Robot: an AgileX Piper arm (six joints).
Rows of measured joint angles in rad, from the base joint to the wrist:
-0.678 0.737 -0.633 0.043 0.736 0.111
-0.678 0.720 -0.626 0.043 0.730 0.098
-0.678 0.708 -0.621 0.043 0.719 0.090
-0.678 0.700 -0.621 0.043 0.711 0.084
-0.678 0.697 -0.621 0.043 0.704 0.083
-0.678 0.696 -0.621 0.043 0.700 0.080
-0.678 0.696 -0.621 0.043 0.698 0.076
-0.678 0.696 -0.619 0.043 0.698 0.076
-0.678 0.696 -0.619 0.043 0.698 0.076
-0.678 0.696 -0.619 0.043 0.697 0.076
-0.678 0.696 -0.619 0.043 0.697 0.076
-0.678 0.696 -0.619 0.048 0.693 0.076
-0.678 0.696 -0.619 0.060 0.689 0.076
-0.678 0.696 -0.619 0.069 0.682 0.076
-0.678 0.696 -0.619 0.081 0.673 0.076
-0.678 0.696 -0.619 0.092 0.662 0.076
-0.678 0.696 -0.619 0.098 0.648 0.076
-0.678 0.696 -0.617 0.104 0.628 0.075
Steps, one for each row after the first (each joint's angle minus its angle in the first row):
0.000 -0.017 0.007 0.000 -0.006 -0.013
0.000 -0.029 0.012 0.000 -0.017 -0.021
0.000 -0.037 0.012 0.000 -0.025 -0.027
0.000 -0.040 0.012 0.000 -0.032 -0.028
0.000 -0.041 0.012 0.000 -0.036 -0.031
0.000 -0.041 0.012 0.000 -0.038 -0.035
0.000 -0.041 0.014 0.000 -0.038 -0.035
0.000 -0.041 0.014 0.000 -0.038 -0.035
0.000 -0.041 0.014 0.000 -0.039 -0.035
0.000 -0.041 0.014 0.000 -0.039 -0.035
0.000 -0.041 0.014 0.005 -0.043 -0.035
0.000 -0.041 0.014 0.017 -0.047 -0.035
0.000 -0.041 0.014 0.026 -0.054 -0.035
0.000 -0.041 0.014 0.038 -0.063 -0.035
0.000 -0.041 0.014 0.049 -0.074 -0.035
0.000 -0.041 0.014 0.055 -0.088 -0.035
0.000 -0.041 0.016 0.061 -0.108 -0.036

